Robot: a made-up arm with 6 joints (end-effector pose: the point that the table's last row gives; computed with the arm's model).
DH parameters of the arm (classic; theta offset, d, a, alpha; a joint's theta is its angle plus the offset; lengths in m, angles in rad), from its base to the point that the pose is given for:
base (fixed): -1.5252 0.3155 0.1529 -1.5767
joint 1: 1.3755 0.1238 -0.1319 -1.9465
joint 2: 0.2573 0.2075 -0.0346 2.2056
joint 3: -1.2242 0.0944 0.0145 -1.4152
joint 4: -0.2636 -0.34 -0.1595 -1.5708
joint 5: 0 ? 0.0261 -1.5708
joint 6: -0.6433 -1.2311 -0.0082 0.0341
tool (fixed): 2.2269 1.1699 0 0
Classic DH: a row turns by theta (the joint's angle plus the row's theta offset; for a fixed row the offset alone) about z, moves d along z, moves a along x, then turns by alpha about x.
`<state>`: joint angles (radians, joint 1 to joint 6).
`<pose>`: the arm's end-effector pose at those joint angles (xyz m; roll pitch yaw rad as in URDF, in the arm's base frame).
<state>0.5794 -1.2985 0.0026 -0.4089 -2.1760 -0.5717</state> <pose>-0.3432 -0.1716 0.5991 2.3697 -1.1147 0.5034</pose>
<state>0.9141 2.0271 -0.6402 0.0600 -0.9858 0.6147</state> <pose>0.0651 0.2565 0.5280 2.0623 0.7920 2.0052</pose>
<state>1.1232 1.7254 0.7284 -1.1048 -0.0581 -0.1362</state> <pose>0.3032 -0.2744 0.6247 1.6209 0.2072 1.0683</pose>
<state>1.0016 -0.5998 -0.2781 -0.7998 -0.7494 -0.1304</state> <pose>-0.1658 -0.2799 0.7428 1.4049 -0.7898 0.2362</pose>
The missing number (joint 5, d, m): 0.0217
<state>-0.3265 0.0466 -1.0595 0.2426 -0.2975 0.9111</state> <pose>0.1212 0.3727 0.2731 -0.8009 0.8299 0.4591</pose>
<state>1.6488 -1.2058 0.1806 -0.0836 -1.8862 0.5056</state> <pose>-0.2934 -0.4543 0.4491 -2.2969 0.5770 -1.4339</pose>
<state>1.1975 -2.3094 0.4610 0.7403 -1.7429 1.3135</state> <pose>-0.2497 -0.1739 0.2559 0.7709 1.3380 1.1302</pose>
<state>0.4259 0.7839 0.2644 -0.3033 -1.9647 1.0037</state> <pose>0.2647 0.0661 0.8096 2.3047 -0.1551 -0.4451</pose>
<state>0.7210 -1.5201 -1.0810 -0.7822 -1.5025 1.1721</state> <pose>-0.2305 0.0660 0.6568 -1.2685 -1.0019 2.9026</pose>
